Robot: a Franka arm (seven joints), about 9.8 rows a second.
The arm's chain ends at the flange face. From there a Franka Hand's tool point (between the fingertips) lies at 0.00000 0.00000 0.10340 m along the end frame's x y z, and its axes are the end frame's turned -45 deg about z.
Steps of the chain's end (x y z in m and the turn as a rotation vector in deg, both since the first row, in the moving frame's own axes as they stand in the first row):
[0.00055, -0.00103, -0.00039, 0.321, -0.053, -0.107]
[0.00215, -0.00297, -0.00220, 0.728, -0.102, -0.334]
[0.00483, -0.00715, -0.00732, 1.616, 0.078, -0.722]
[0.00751, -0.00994, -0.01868, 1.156, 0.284, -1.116]
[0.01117, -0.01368, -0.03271, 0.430, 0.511, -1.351]
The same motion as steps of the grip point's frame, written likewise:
[0.00146, -0.00082, -0.00039, 0.264, 0.190, -0.107]
[0.00442, -0.00164, -0.00221, 0.587, 0.443, -0.334]
[0.01062, -0.00362, -0.00736, 1.088, 1.198, -0.722]
[0.01417, -0.00285, -0.01870, 0.617, 1.018, -1.116]
[0.01877, -0.00169, -0.03272, -0.057, 0.665, -1.351]

